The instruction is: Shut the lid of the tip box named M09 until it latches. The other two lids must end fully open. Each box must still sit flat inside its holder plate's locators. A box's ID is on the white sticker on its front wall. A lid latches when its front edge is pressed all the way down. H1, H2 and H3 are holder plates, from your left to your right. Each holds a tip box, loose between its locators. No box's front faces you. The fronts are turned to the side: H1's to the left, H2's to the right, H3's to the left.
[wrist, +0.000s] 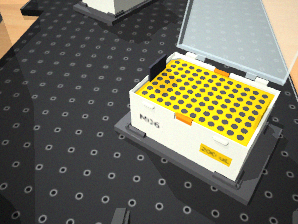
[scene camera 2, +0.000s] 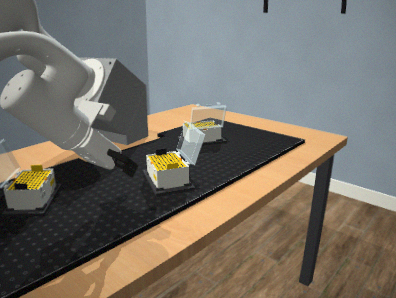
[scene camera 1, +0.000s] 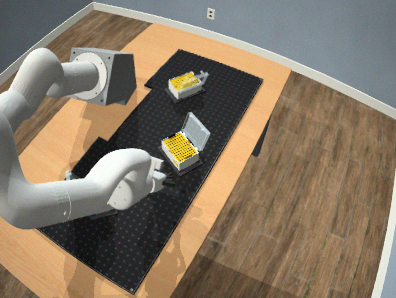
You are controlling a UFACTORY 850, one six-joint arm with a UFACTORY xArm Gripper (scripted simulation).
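Tip box and my gripper, visible in the pictures.
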